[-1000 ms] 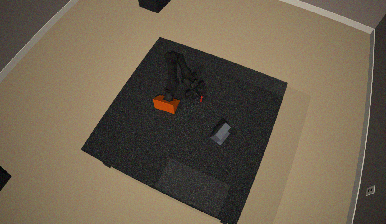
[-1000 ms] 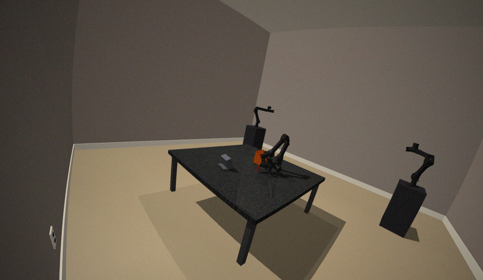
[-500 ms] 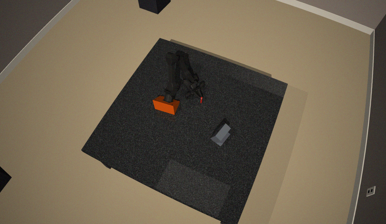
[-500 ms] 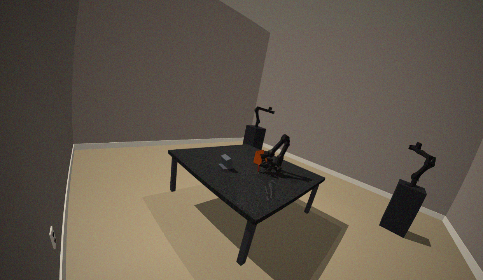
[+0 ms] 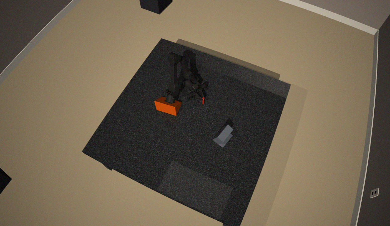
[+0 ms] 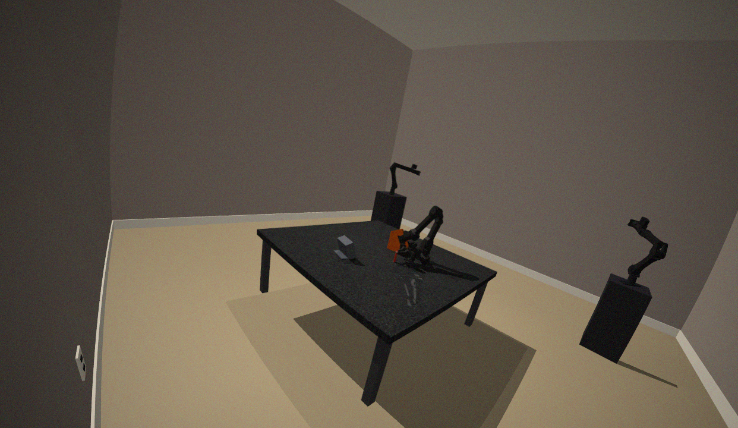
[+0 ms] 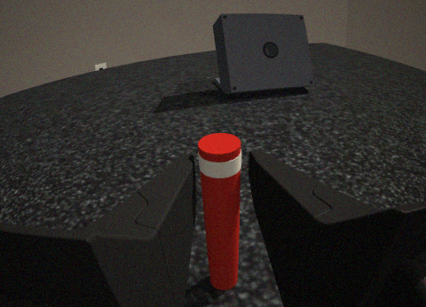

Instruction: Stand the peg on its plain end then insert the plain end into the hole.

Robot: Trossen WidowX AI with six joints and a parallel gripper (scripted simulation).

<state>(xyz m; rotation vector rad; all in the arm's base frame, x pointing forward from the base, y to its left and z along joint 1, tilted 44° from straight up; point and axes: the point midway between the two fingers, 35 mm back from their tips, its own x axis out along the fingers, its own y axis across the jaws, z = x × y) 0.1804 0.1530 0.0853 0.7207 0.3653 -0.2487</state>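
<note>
Now: gripper tip 1 cm above the red peg. Round my gripper tip: grey sloped panel (27 cm ahead, 19 cm to the right, 2 cm below).
</note>
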